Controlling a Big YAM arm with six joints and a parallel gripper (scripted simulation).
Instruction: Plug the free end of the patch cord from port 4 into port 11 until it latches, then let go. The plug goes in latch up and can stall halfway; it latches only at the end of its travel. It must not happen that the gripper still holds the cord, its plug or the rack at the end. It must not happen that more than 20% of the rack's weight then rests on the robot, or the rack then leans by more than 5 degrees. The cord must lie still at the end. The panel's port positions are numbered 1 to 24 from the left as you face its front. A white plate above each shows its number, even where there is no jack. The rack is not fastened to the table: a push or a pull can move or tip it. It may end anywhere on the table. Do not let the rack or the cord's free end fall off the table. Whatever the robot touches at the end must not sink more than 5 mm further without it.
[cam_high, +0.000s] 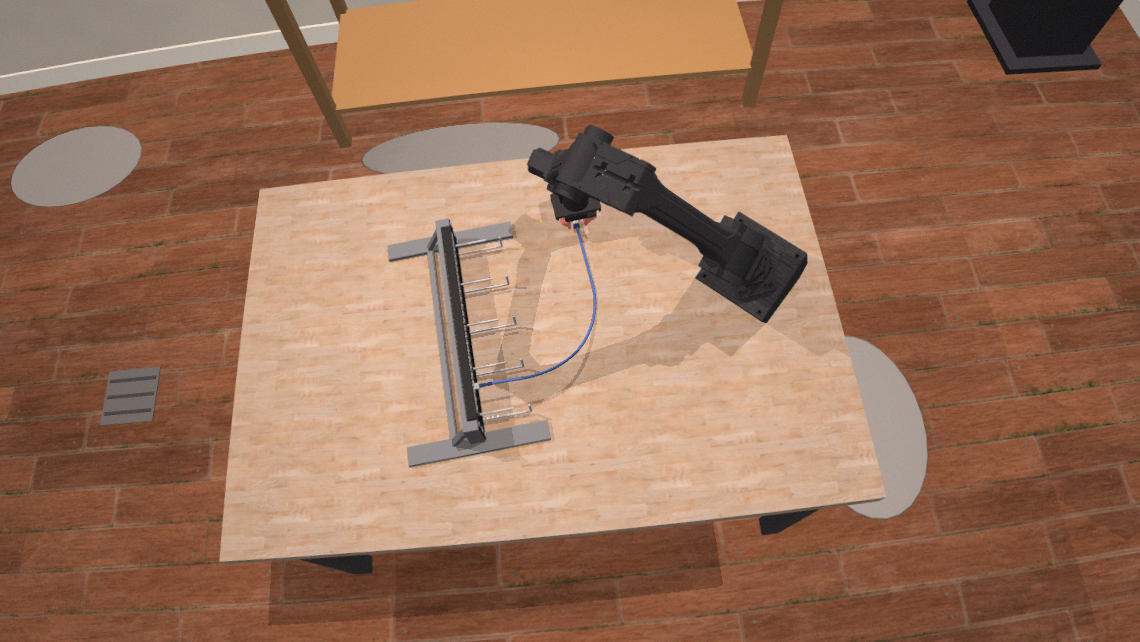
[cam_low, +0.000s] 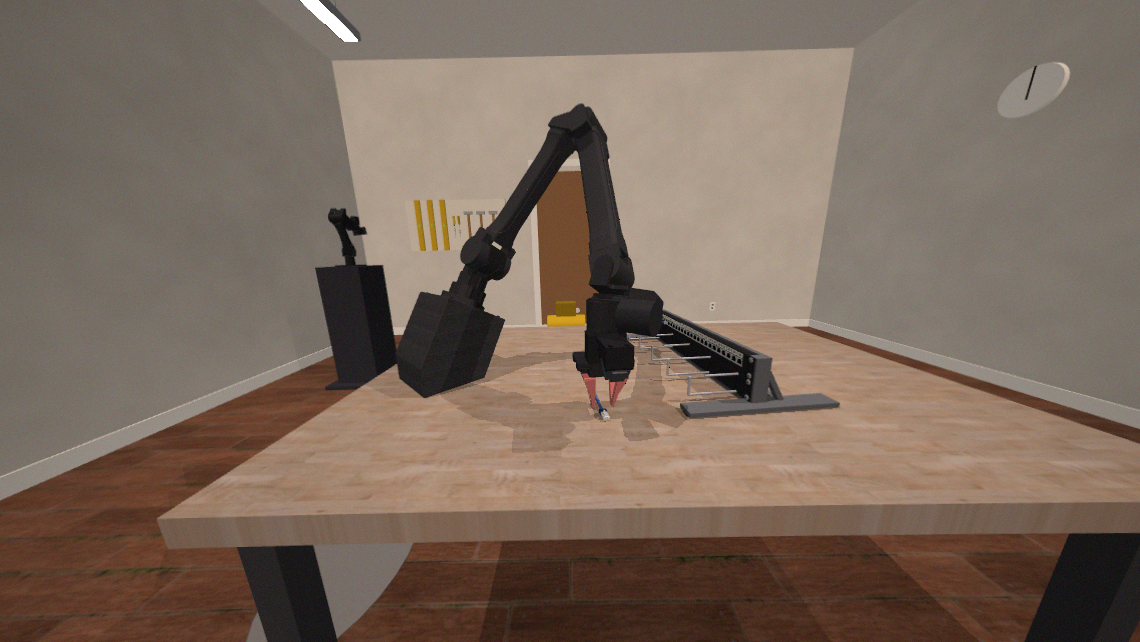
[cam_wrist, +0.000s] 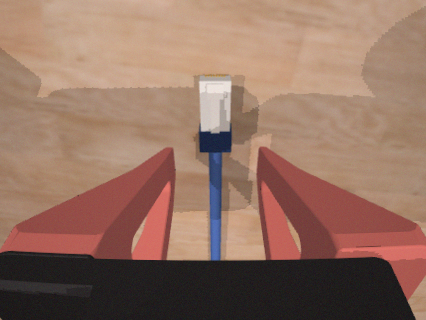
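Now: the white plug 2 cm to the right of my hand and 2 cm below it.
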